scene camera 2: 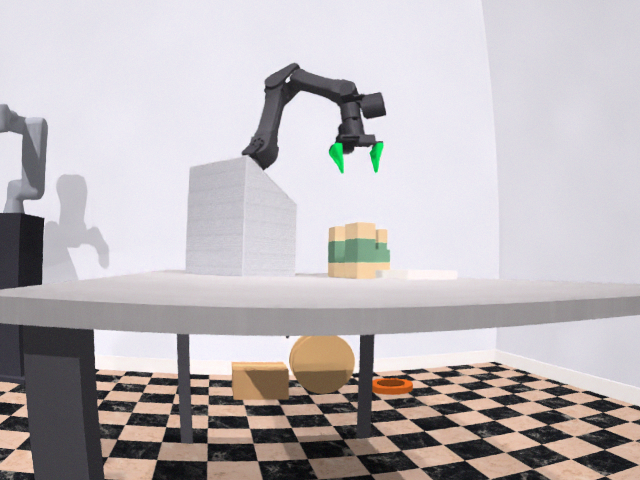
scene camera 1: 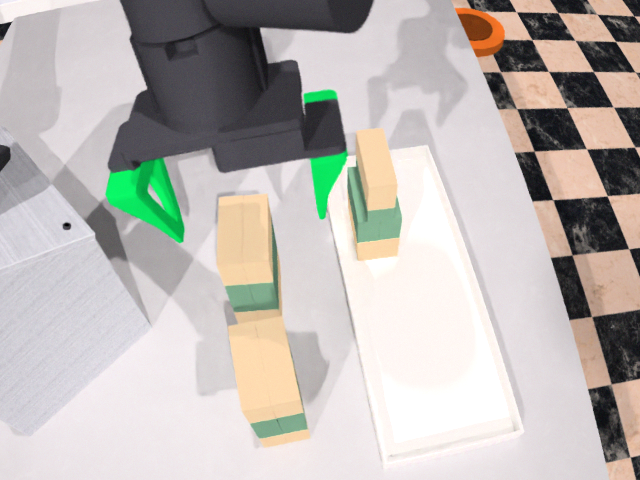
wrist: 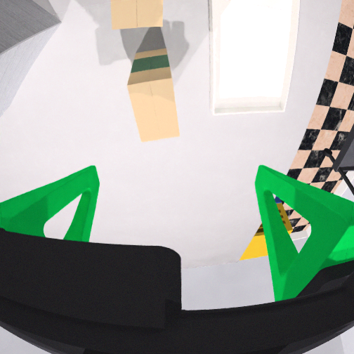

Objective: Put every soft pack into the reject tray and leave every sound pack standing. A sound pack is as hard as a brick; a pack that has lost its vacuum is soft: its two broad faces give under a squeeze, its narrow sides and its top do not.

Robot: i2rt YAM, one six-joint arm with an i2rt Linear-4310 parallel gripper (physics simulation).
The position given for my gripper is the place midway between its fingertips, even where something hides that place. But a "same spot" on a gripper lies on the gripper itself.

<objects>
My gripper shows in scene camera 2, in scene camera 1 and in the wrist view (pixel 176 174). The same spot on my gripper: (scene camera 1: pixel 324 143) is (scene camera 2: pixel 379 141).
</objects>
